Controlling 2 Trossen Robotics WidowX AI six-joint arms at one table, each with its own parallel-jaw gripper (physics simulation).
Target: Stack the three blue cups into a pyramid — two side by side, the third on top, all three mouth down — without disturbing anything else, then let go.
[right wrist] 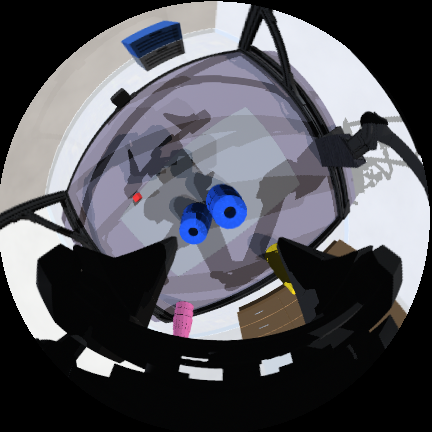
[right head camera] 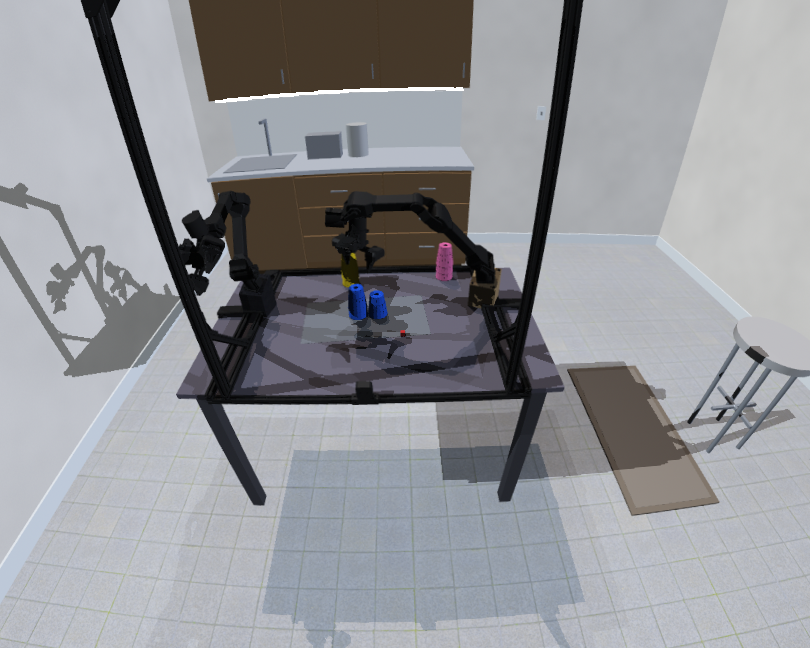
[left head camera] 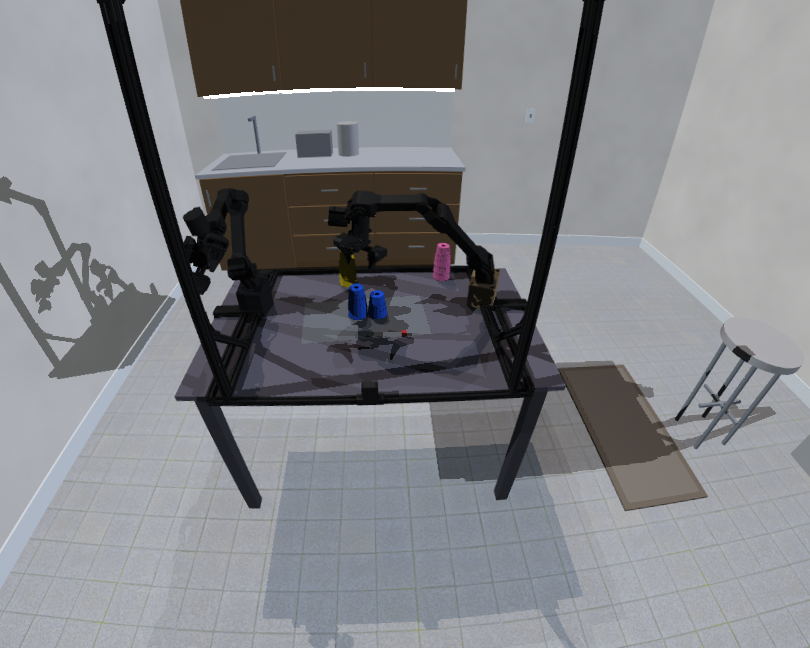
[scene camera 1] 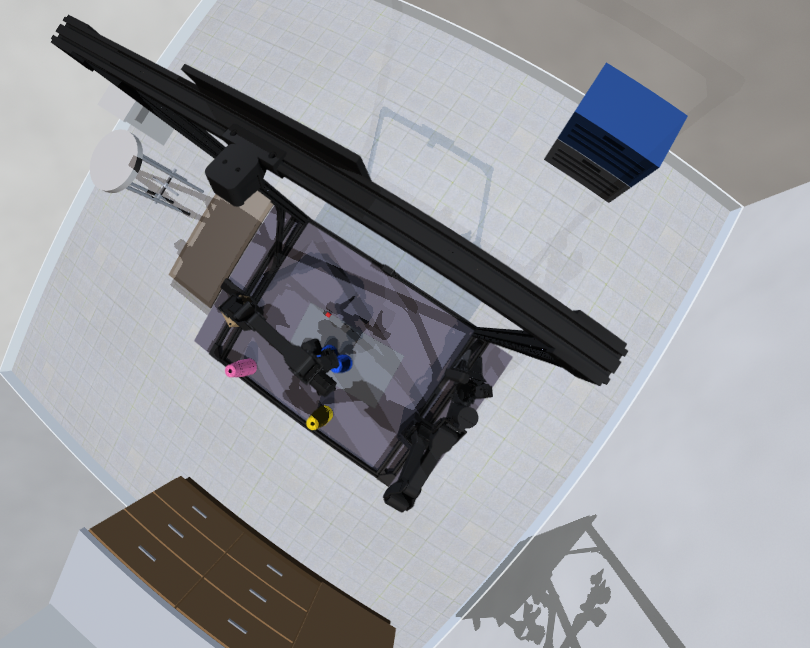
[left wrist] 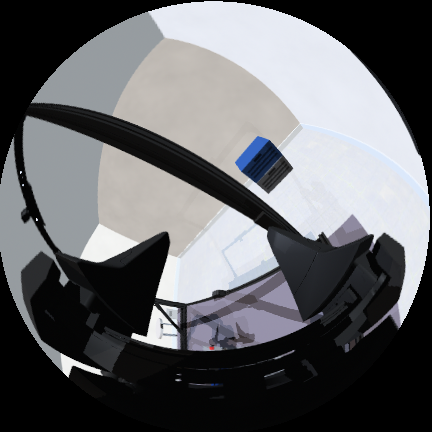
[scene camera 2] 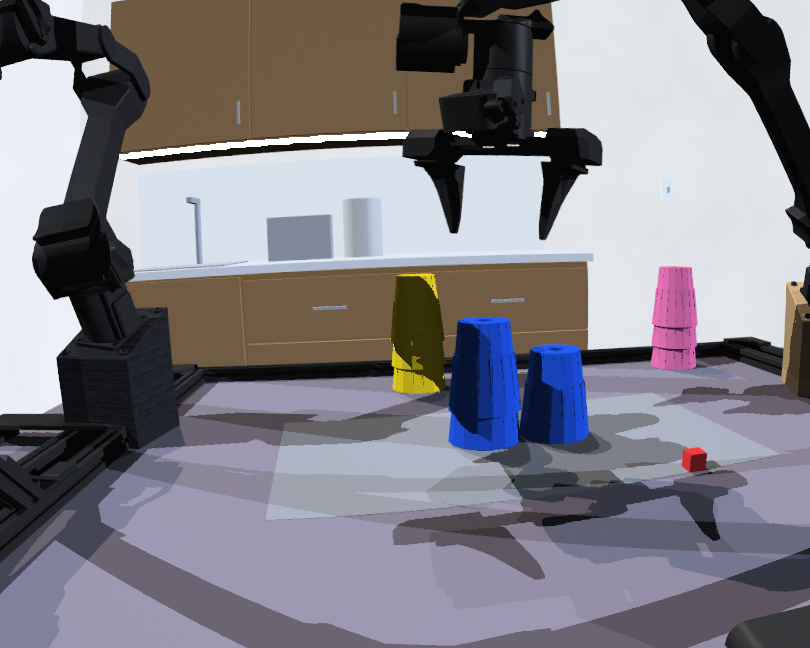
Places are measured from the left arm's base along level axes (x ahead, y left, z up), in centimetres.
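Pixels of known places: left gripper, fingertip midpoint: (right head camera: 203, 284) (left head camera: 206, 283) (scene camera 1: 475, 353) (left wrist: 219, 234); right gripper, fingertip midpoint: (right wrist: 228, 242) (right head camera: 357, 268) (left head camera: 359, 268) (scene camera 2: 497, 236); left arm's base, origin of the base link: (right wrist: 353, 148) (right head camera: 254, 284) (left head camera: 251, 283) (scene camera 1: 414, 436) (scene camera 2: 112, 331); right arm's base, origin of the base link: (right head camera: 485, 276) (left head camera: 485, 276).
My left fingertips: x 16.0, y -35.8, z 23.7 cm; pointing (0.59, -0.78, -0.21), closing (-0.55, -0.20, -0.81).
Ahead of a thing's pixels: the offset from my left fingertips to its top centre.
Two blue upright shapes, mouth down, stand side by side near the middle of the table. The taller one @[dx +23.4, dy +44.1, dz -23.5 cm] (left head camera: 356, 302) (right head camera: 356, 302) (scene camera 2: 483, 385) (right wrist: 219, 209) shows seams like nested cups. The shorter one @[dx +30.1, dy +46.9, dz -26.7 cm] (left head camera: 378, 305) (right head camera: 378, 305) (scene camera 2: 555, 398) (right wrist: 197, 215) also shows a seam and stands at its right in scene camera 2. I cannot tell how many cups each holds. No blue cup rests across both tops. My right gripper (scene camera 2: 498, 235) (right wrist: 228, 242) is open and empty, above the blue cups and clear of them. My left gripper (left wrist: 219, 234) is open and empty, away from the cups.
A yellow cup stack @[dx +10.4, dy +64.1, dz -20.3 cm] (scene camera 2: 417, 331) (right wrist: 278, 265) stands behind the blue ones. A pink stack @[dx +46.7, dy +82.0, dz -20.3 cm] (scene camera 2: 674, 317) (right wrist: 183, 317) stands at the back right in scene camera 2. A small red cube @[dx +43.1, dy +38.0, dz -33.9 cm] (scene camera 2: 693, 459) (right wrist: 137, 197) lies near the edge of a pale rectangle (scene camera 2: 324, 486).
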